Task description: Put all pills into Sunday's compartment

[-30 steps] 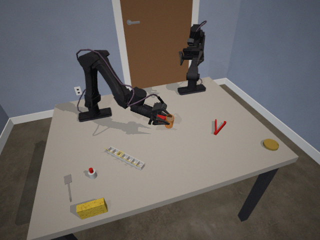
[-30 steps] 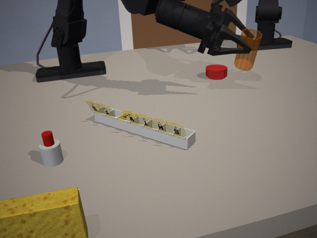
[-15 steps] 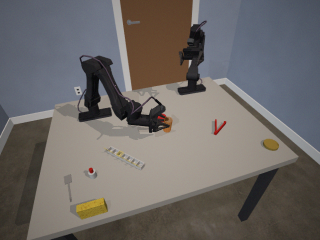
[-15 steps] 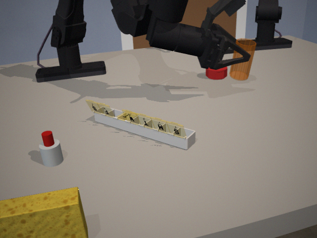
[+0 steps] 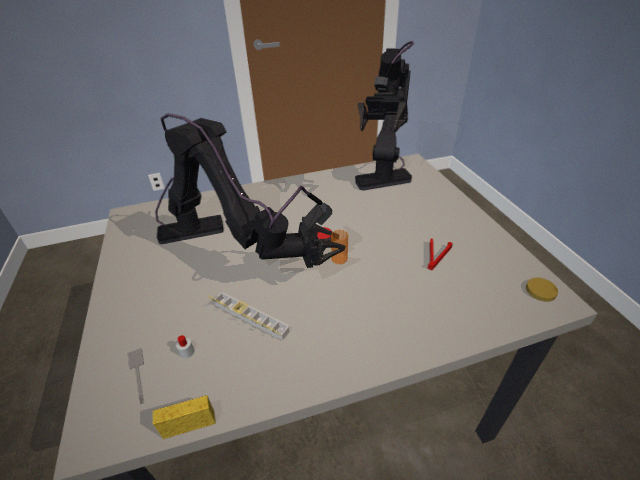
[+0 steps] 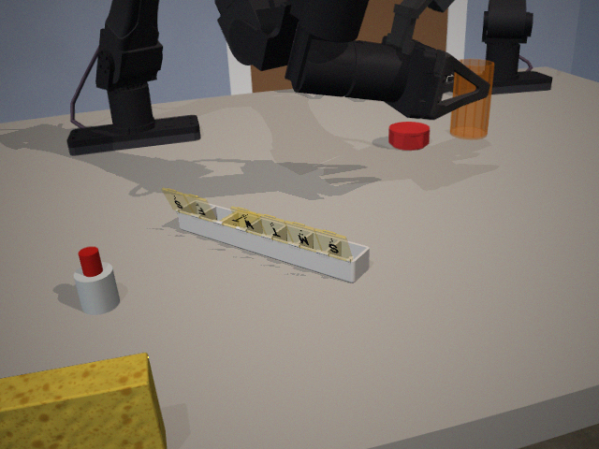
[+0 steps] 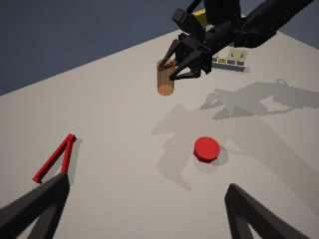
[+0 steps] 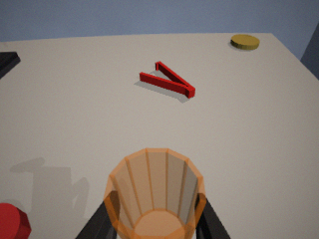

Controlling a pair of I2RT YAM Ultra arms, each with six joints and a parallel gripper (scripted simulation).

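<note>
The red cap is 170 mm behind my right hand, 30 mm to the left of it and 110 mm below it. Round my right hand: yellow sponge: 240 mm ahead, 430 mm to the right, 90 mm below; orange pill bottle: 40 mm below.
</note>
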